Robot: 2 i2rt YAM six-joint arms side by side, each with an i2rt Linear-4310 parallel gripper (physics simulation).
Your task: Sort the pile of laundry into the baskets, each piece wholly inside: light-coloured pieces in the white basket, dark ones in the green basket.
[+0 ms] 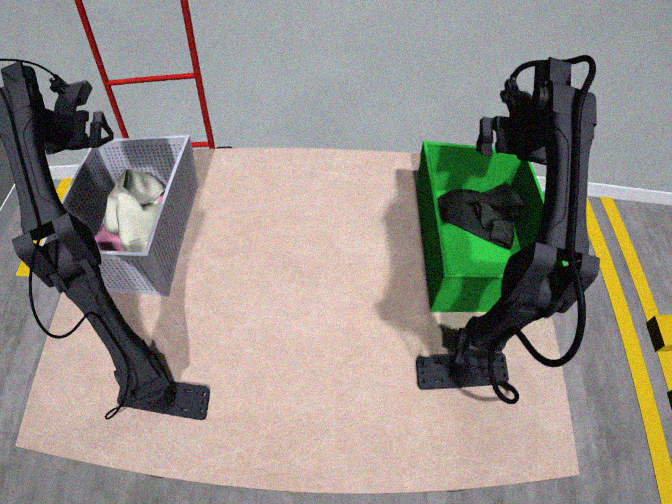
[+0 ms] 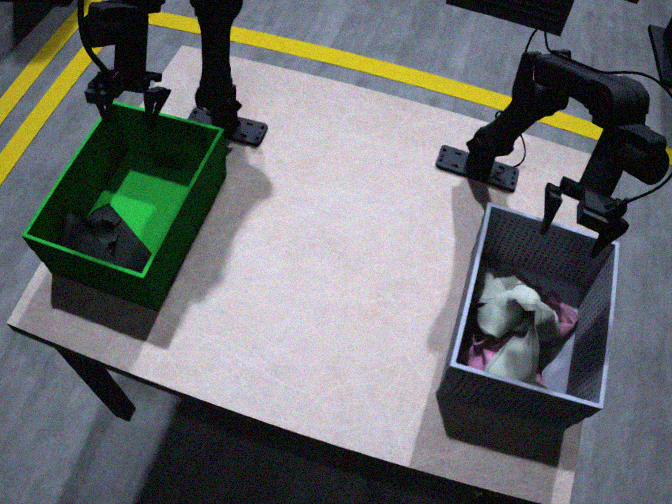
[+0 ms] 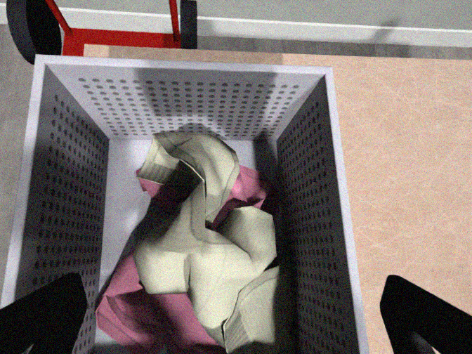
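A cream garment lies crumpled inside the white basket. It lies on top of a pink piece, which is partly hidden. A dark piece lies on the floor of the green basket. My left gripper is open and empty above the white basket, and the cloth lies below its fingers. My right gripper is open over one end of the green basket.
Both baskets stand on the pale table, near its two sides. Their walls rise above the clothes. A red hand truck stands behind the table, near the white basket. The arm bases are bolted along one edge of the table.
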